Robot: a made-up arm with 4 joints.
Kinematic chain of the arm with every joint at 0, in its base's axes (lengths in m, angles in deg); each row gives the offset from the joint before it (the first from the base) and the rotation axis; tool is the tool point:
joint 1: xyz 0 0 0.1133 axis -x
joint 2: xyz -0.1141 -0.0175 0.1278 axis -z
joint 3: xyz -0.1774 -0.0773 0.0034 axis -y
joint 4: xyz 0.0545 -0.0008 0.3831 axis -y
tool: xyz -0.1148 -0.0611 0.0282
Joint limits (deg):
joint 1: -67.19..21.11
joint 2: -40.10..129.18
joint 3: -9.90..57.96
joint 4: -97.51..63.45
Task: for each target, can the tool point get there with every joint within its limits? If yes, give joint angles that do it. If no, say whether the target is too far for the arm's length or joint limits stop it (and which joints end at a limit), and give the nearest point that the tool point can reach.
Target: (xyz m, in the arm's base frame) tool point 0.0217 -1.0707 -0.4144
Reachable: no: too far | nearest point -0.3165 -0.6902 0.0023 | short by 0.658 m
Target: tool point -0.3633 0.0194 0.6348
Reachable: yes | joints -32.22 71.78 23.68 28.31
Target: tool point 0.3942 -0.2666 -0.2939
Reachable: no: joint limits stop it (at a limit: joint 1, joint 2, joint 3, joint 4) | nearest point -0.1382 -0.4757 0.0749 | short by 0.681 m
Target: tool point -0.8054 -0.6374 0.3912
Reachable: no: too far | nearest point -0.6354 -0.4881 0.3261 | short by 0.235 m
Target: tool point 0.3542 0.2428 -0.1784
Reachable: no: joint limits stop it (at a limit: joint 1, joint 2, joint 3) | nearest point 0.0891 0.5169 0.1967 | short by 0.535 m
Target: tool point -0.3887 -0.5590 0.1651
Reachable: yes | joints -56.59 -19.84 15.26 8.30
